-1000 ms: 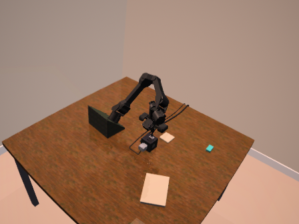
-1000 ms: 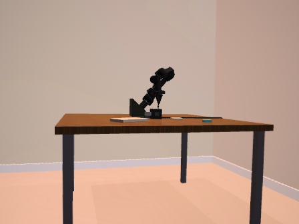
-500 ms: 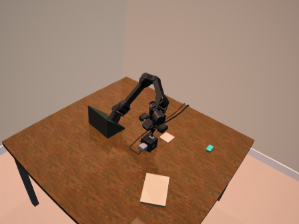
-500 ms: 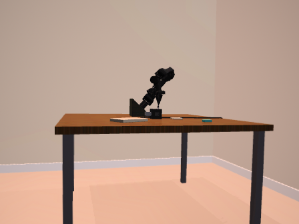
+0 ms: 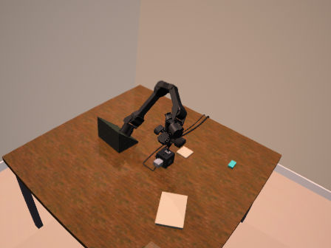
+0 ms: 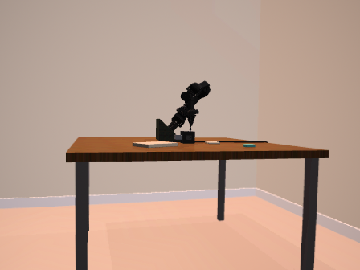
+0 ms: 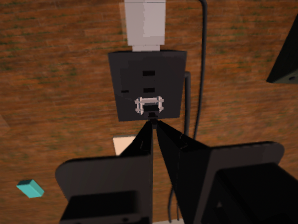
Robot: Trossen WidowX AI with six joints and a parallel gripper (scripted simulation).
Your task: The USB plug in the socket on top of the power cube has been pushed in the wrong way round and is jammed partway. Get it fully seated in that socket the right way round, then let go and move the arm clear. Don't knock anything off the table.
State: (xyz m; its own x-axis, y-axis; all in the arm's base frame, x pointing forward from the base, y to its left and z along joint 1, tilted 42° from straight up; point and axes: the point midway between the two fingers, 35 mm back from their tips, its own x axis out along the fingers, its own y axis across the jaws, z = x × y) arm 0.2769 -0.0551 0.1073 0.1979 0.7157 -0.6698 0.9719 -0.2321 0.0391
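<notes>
Right now the USB plug is 2 cm below my gripper tip. From my gripper tip the other things lie so: teal block 35 cm ahead, 20 cm to the left, 10 cm below; tan book 21 cm ahead, 31 cm to the right, 10 cm below; small tan card 5 cm ahead, 13 cm to the left, 11 cm below.
</notes>
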